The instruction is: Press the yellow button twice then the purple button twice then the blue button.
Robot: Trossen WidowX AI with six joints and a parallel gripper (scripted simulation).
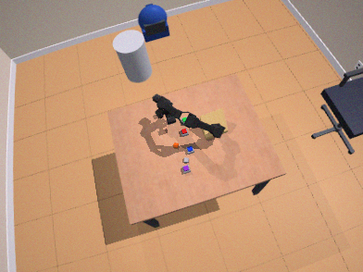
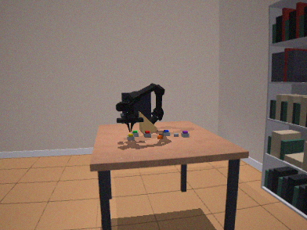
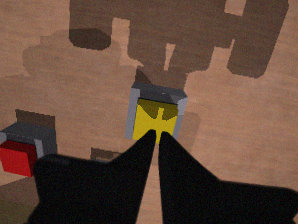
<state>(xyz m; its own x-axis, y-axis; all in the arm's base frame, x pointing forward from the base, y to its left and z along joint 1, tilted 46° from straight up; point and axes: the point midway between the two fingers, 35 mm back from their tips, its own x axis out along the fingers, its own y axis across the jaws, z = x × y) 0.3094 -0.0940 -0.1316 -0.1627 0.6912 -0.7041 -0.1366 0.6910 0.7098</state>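
Now: the yellow button 2 cm below my gripper tip. The rest, counted from my gripper tip: green button: 11 cm behind, 3 cm to the left, 2 cm below; red button: 12 cm to the left, 9 cm behind, 2 cm below; orange block: 21 cm to the left, 5 cm below, 1 cm behind.
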